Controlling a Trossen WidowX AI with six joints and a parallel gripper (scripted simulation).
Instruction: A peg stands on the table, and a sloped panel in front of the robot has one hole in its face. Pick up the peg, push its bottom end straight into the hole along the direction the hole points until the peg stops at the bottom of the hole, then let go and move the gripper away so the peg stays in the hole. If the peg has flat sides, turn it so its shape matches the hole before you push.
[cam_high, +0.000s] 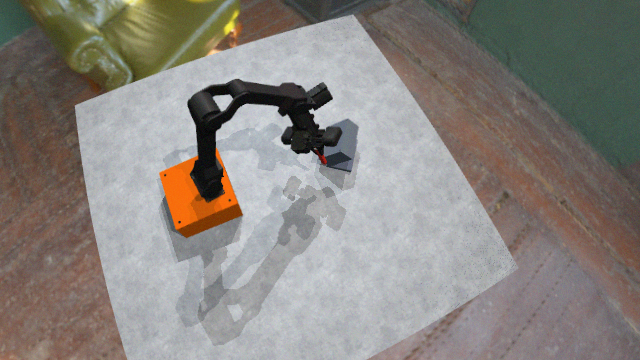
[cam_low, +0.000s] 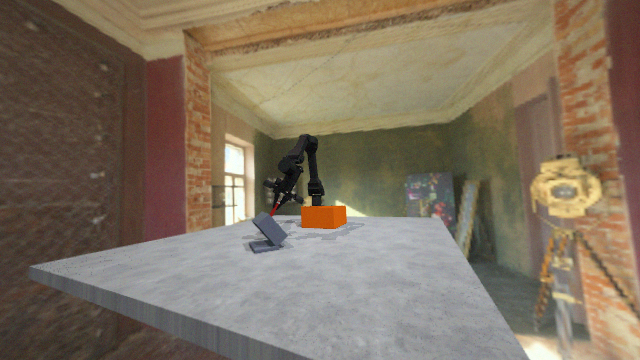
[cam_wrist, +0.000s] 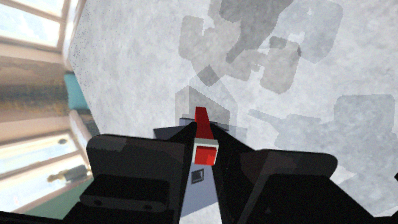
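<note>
Right now my gripper tip is 100 mm short of the grey sloped panel, 30 mm to the right of it and 60 mm above it. Also, from my gripper tip: red square peg 10 mm to the left, 10 mm above.
</note>
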